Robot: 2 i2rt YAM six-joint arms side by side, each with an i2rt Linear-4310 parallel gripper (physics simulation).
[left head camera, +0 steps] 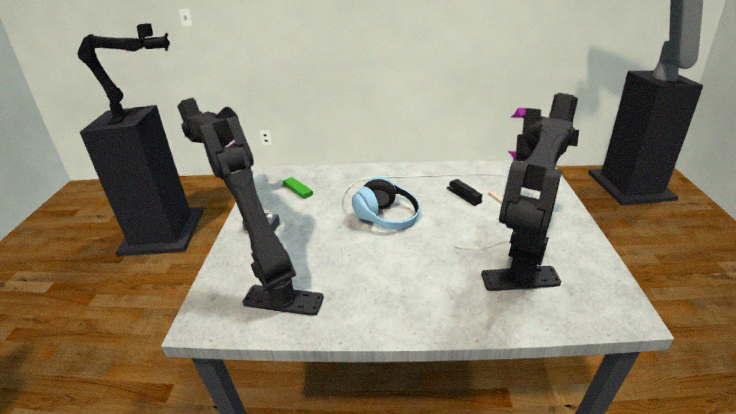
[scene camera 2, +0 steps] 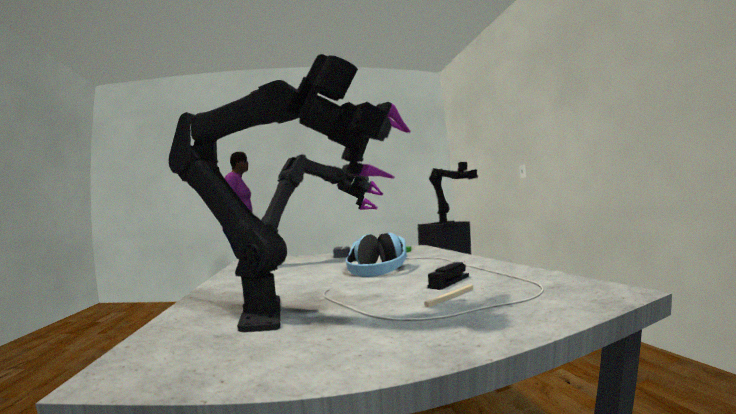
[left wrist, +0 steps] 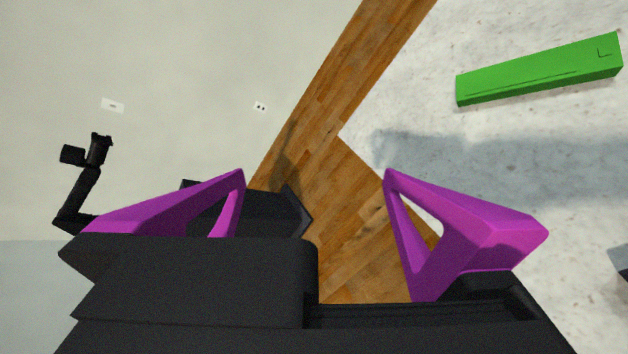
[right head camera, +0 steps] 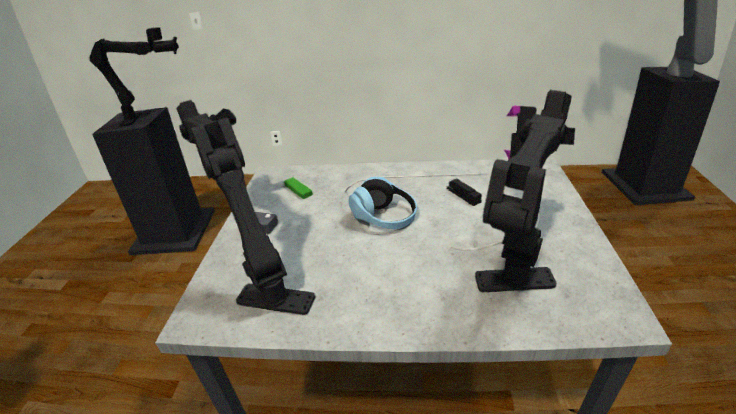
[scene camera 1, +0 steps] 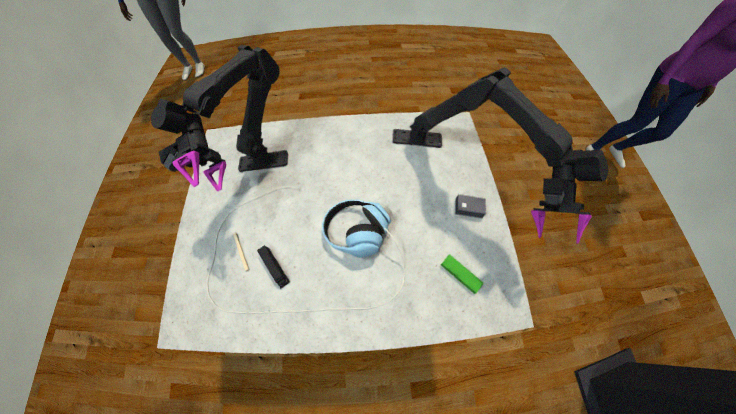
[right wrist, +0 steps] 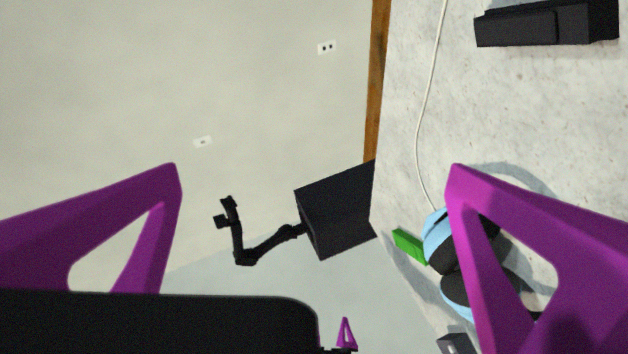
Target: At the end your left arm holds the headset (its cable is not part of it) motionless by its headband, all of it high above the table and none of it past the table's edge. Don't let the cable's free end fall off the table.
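Frame: origin at the left arm's base, x down, y ahead, z right, level; millimetres.
Seen in the pictures: left gripper, between the fingertips: [scene camera 2: 380, 201] [left wrist: 314, 176] [scene camera 1: 557, 240] [right wrist: 329, 317]; right gripper, between the fingertips: [left head camera: 511, 134] [scene camera 2: 400, 154] [right head camera: 507, 133] [scene camera 1: 208, 188] [right wrist: 313, 178]; left arm's base, origin of its link: [left head camera: 283, 301] [right head camera: 275, 300] [scene camera 1: 417, 138]; right arm's base, origin of its link: [left head camera: 520, 279] [scene camera 2: 262, 313] [right head camera: 515, 280] [scene camera 1: 263, 161].
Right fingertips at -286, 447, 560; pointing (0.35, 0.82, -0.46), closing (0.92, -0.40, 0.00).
Observation:
Offsets run from my right fingertips to a thing's middle, as dx, dy, dz. "spot": to the spot under its first point. Level surfaces: height alone.
The light blue headset with black ear pads @[+243, -33, -356] [left head camera: 365, 204] [right head camera: 361, 204] [scene camera 1: 364, 242] [scene camera 2: 375, 268] [right wrist: 435, 231] lies on the table @[dx +286] [left head camera: 380, 319] near its middle, headband toward the right in the head views. Its thin white cable [scene camera 1: 303, 311] [scene camera 2: 411, 319] [right wrist: 416, 135] loops widely across the table; the free end @[spot: +287, -176, -129] [scene camera 1: 297, 188] [scene camera 2: 325, 292] rests on the tabletop near the right arm's base. My left gripper [scene camera 1: 559, 239] [scene camera 2: 379, 200] [left wrist: 314, 176] is open and empty, raised, beyond the table's right edge in scene camera 1. My right gripper [left head camera: 510, 134] [right head camera: 506, 132] [scene camera 1: 207, 187] [scene camera 2: 401, 154] [right wrist: 313, 178] is open and empty, high above the table.
A green block @[+275, +86, -705] [left head camera: 297, 187] [scene camera 1: 461, 273] [left wrist: 537, 70] and a dark grey box @[+265, -150, -745] [scene camera 1: 476, 207] lie on the left arm's side. A black stapler-like object @[+265, +118, -113] [left head camera: 464, 192] [scene camera 1: 273, 266] and a wooden stick @[+280, +80, +17] [scene camera 1: 240, 252] [scene camera 2: 448, 296] lie inside the cable loop.

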